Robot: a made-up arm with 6 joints. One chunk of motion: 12 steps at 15 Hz.
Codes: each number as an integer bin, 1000 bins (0 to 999) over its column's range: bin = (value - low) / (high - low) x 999, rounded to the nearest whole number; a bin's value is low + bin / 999 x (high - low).
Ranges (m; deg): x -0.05..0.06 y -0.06..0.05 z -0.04..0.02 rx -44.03..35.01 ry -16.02..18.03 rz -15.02..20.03
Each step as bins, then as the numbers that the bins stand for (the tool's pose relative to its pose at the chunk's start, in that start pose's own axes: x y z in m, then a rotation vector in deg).
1 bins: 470 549 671 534 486 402
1 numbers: 0.0018 0.0005 0.0003 -1.78 0.54 -0.92
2 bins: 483 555 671 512 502 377
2 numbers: 0.0032 0.0011 0.0003 -3.52 1.09 -1.79
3 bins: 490 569 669 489 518 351
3 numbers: 0.0040 0.0027 0.0002 -5.34 1.64 -2.71
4 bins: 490 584 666 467 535 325
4 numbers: 0.0040 0.0043 0.0000 -7.08 2.21 -3.62
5 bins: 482 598 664 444 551 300
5 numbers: 0.0031 0.0058 -0.0001 -8.90 2.76 -4.49
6 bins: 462 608 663 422 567 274
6 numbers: 0.0009 0.0069 -0.0002 -10.64 3.31 -5.41
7 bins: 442 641 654 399 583 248
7 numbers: -0.0013 0.0106 -0.0007 -12.46 3.85 -6.32
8 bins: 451 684 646 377 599 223
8 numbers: -0.0003 0.0153 -0.0012 -14.20 4.40 -7.20
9 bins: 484 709 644 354 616 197
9 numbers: 0.0033 0.0181 -0.0013 -16.02 4.98 -8.11
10 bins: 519 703 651 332 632 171
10 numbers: 0.0071 0.0174 -0.0009 -17.76 5.52 -9.02
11 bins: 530 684 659 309 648 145
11 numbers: 0.0084 0.0153 -0.0004 -19.58 6.07 -9.93
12 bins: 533 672 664 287 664 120
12 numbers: 0.0087 0.0140 -0.0001 -21.32 6.61 -10.81
